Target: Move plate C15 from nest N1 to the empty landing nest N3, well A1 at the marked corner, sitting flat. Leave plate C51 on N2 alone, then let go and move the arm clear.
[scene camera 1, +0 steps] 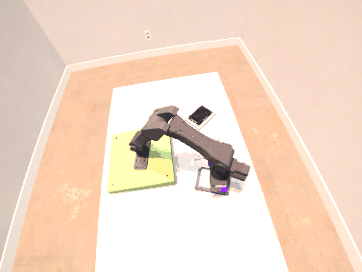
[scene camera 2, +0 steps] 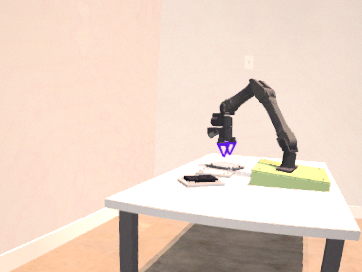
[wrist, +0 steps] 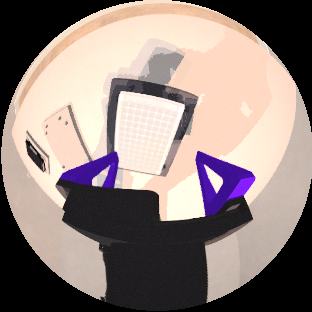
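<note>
A white well plate (scene camera 1: 204, 178) (scene camera 2: 223, 164) (wrist: 147, 132) sits on a dark nest (scene camera 1: 202, 190) (wrist: 145, 88). A black plate (scene camera 1: 201, 114) (scene camera 2: 201, 178) (wrist: 36, 154) sits on a white nest (scene camera 1: 194, 123) (scene camera 2: 205, 184). An empty pale nest (scene camera 2: 216, 173) (wrist: 65, 135) with small pegs lies between them. Plate and nest labels and the well A1 corner are too small to read. My gripper (scene camera 1: 217, 176) (scene camera 2: 226, 154) (wrist: 156, 154) is open and empty. Its purple fingers hang above the white plate, one toward each side of it in the wrist view, without touching it.
The arm stands on a yellow-green base block (scene camera 1: 120, 165) (scene camera 2: 290, 184) beside the nests on the white table (scene camera 1: 150, 230) (scene camera 2: 225, 215). The arm reaches over the table in scene camera 1 and hides part of the nest area. Shadows fall around the dark nest.
</note>
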